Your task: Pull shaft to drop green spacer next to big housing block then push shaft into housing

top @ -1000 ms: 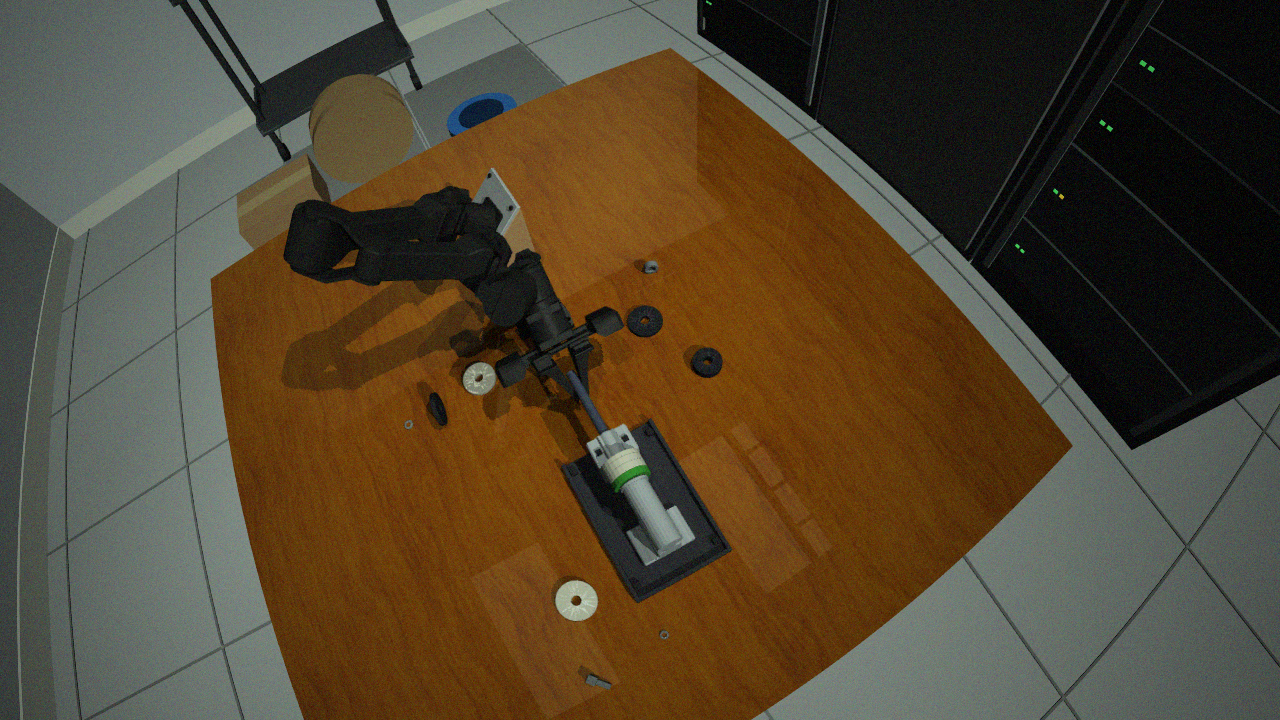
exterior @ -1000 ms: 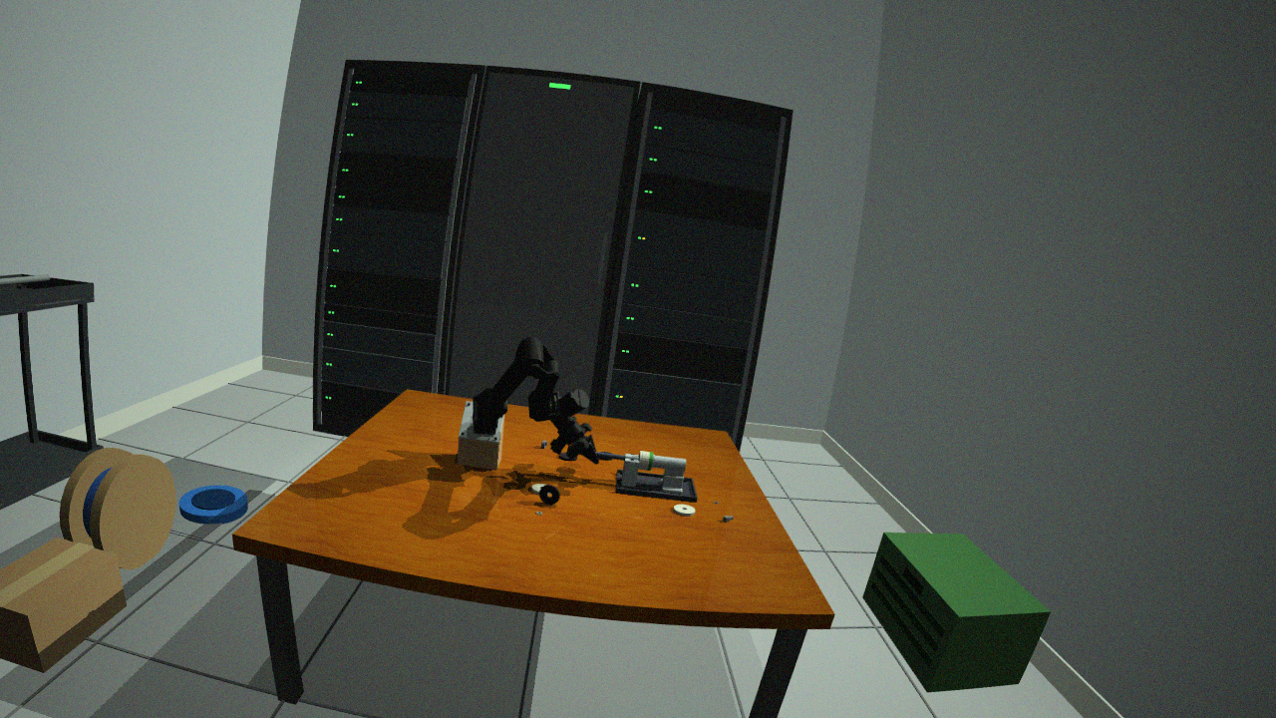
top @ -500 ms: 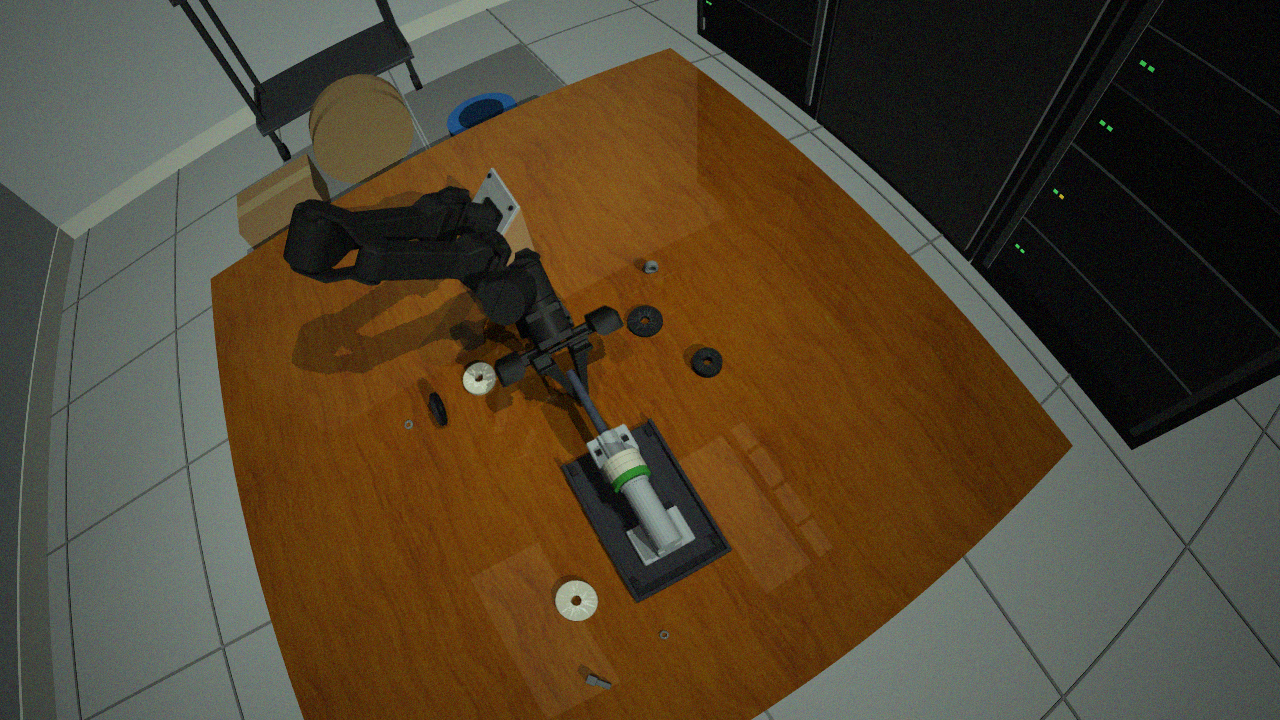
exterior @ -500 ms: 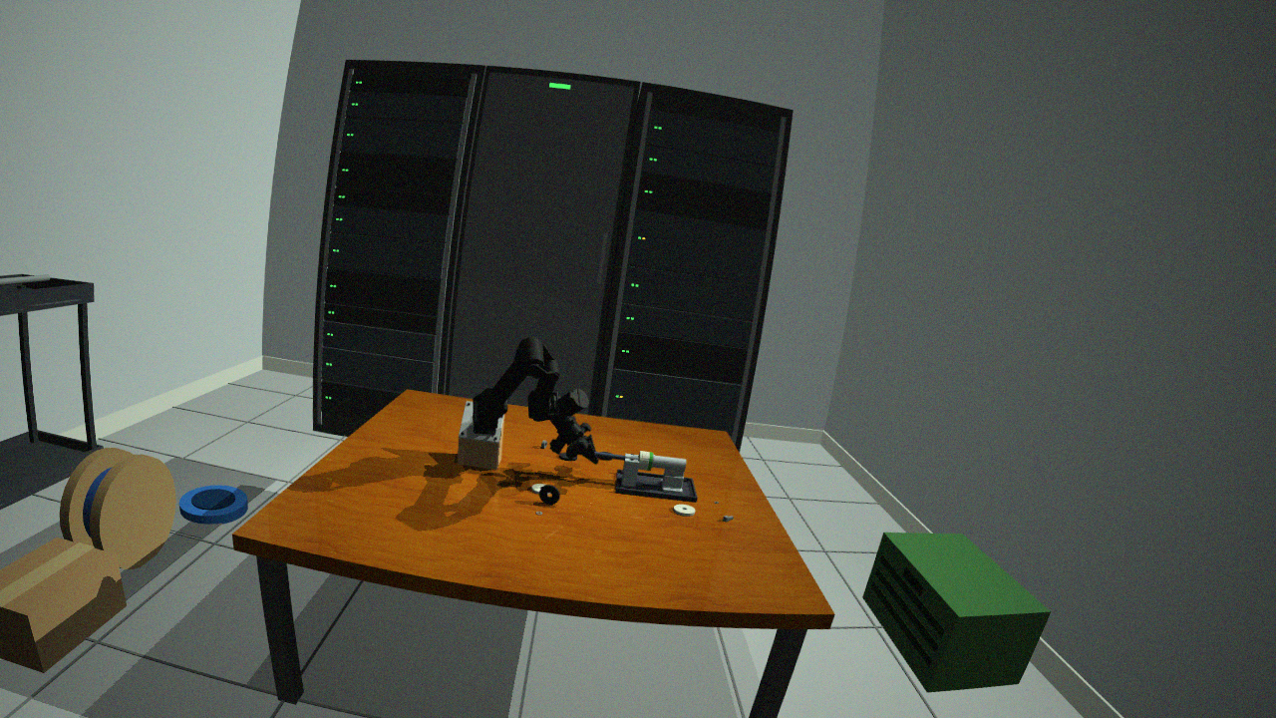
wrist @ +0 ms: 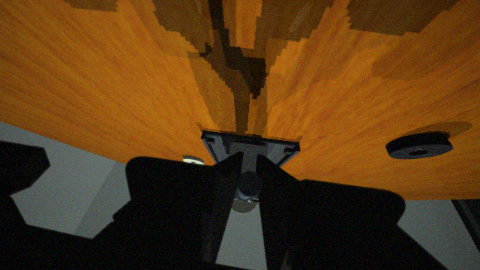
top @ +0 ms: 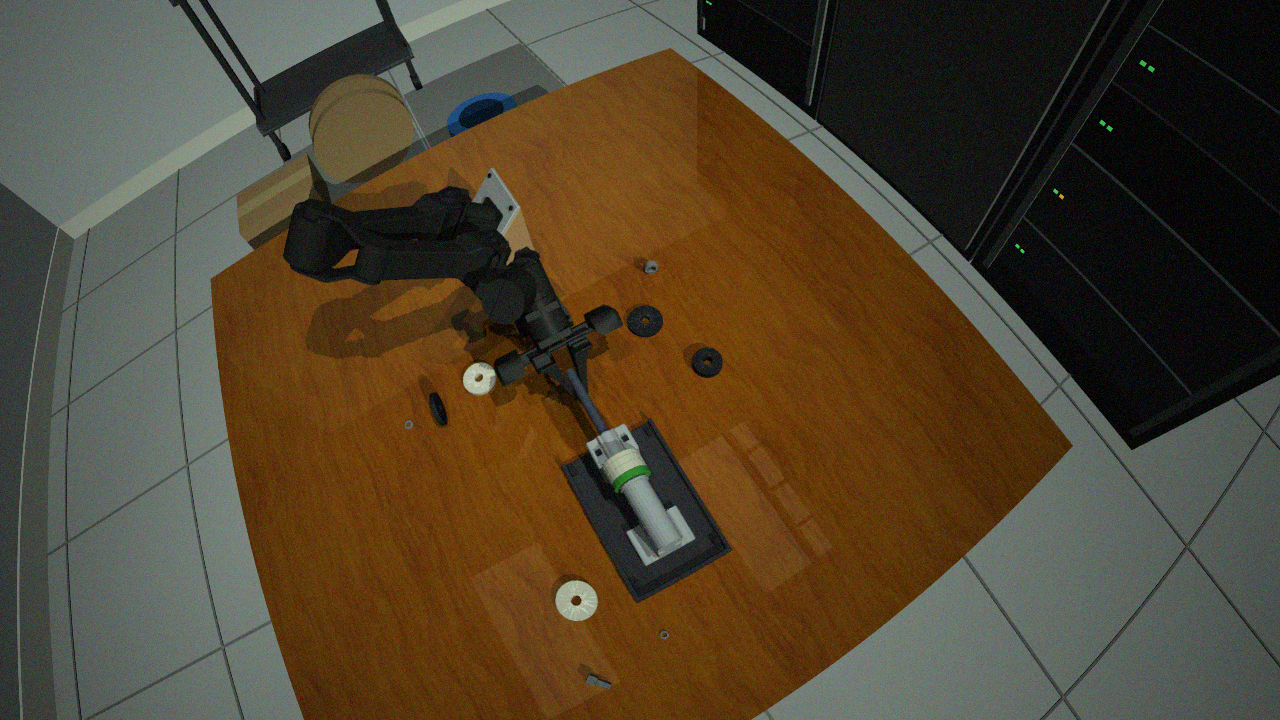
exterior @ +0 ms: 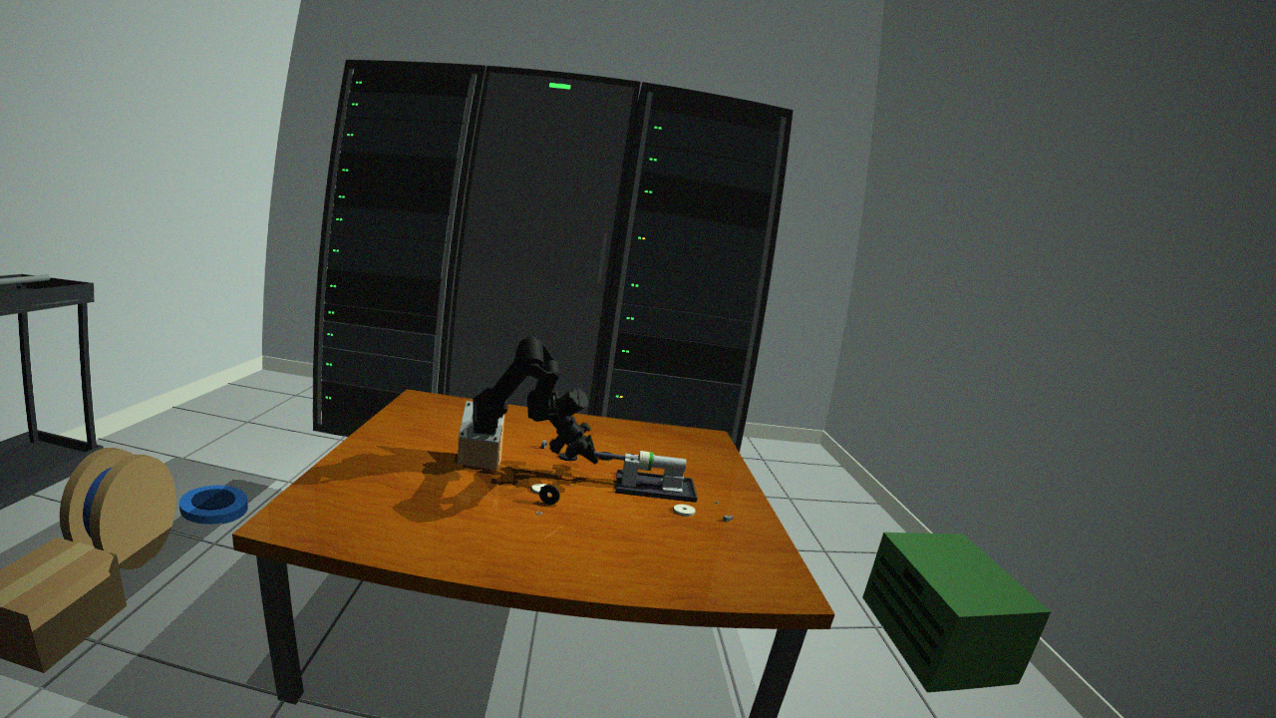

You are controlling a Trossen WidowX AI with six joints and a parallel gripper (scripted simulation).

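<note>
My gripper tip is now 60 mm short of the dark shaft, 20 mm below it and 10 mm to the left of it. The rest, counted from my gripper tip: green spacer: 150 mm ahead, 20 mm to the right, 20 mm above; then cream spacer: 130 mm ahead, 20 mm above, 10 mm to the right; then nut: 230 mm to the left, 150 mm behind, 40 mm below.
</note>
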